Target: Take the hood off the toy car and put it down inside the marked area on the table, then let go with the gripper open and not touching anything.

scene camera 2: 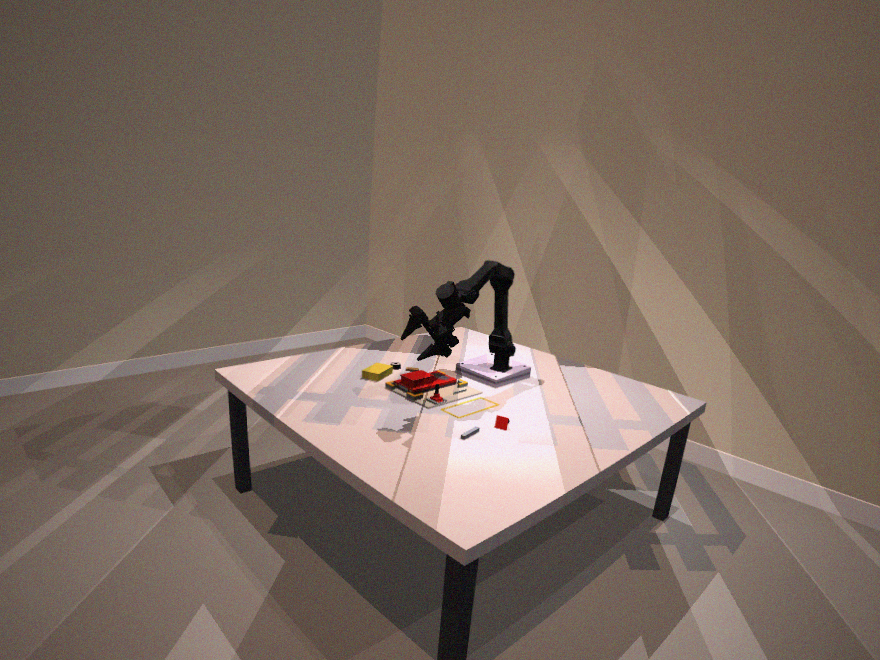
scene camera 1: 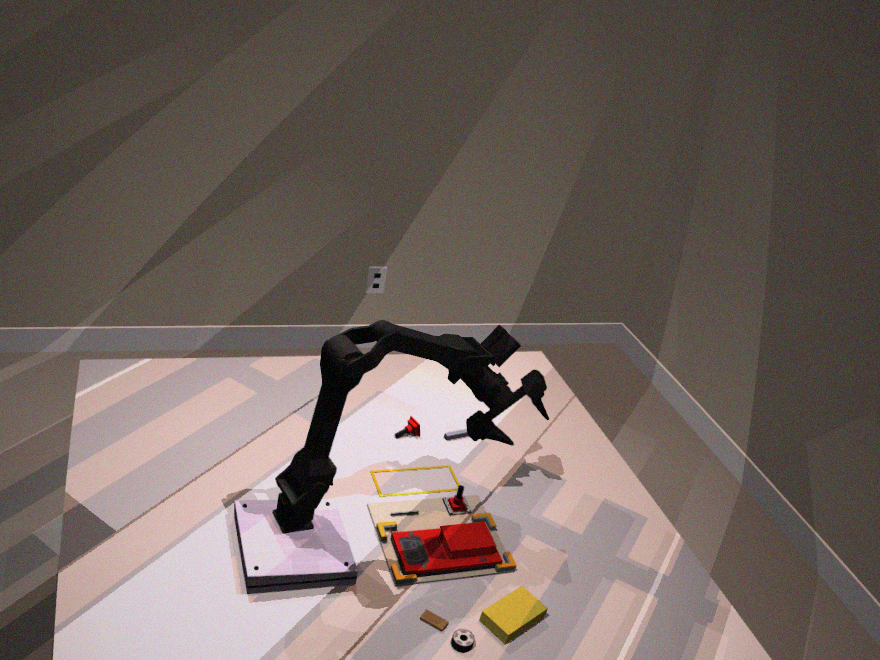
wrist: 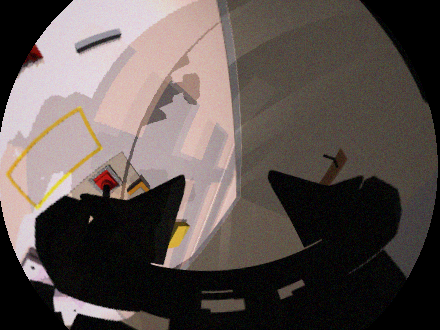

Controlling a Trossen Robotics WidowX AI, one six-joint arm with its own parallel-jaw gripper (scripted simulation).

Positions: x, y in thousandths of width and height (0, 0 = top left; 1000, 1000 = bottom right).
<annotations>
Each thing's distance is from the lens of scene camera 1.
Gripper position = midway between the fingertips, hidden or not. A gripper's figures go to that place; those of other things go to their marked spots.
my gripper (scene camera 1: 603, 654): 1.62 m
hood (scene camera 1: 532, 819): 1.55 m
</annotations>
